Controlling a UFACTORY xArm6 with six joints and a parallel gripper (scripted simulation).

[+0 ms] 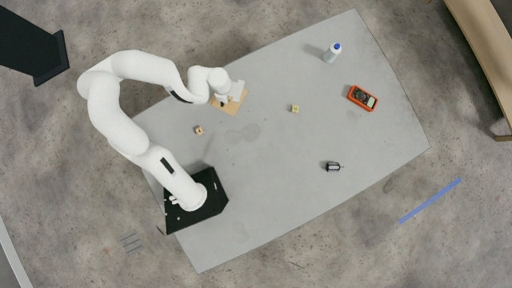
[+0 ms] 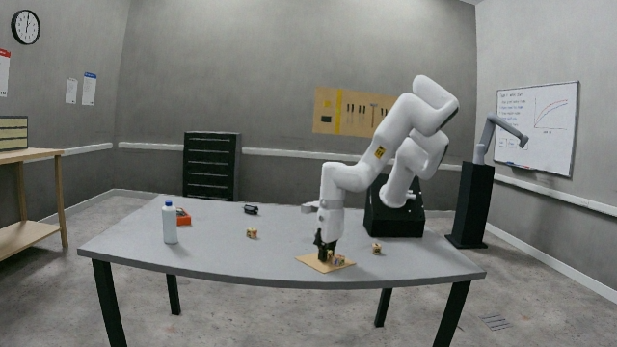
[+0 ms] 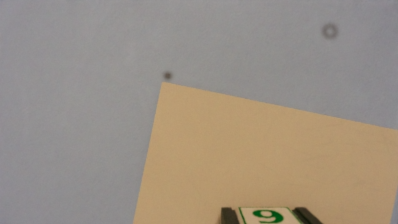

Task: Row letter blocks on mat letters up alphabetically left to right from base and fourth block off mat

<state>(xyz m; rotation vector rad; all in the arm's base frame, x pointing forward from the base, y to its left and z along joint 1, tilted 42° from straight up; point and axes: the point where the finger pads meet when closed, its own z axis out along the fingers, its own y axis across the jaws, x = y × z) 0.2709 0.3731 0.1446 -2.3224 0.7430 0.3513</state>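
Right now the tan mat is 30 mm below my hand. The rest, counted from my hand: white bottle: 540 mm ahead, 40 mm above, 10 mm to the left; orange multimeter: 610 mm ahead, 240 mm to the right, 10 mm below; small black object: 490 mm to the right, 350 mm ahead, 10 mm below.
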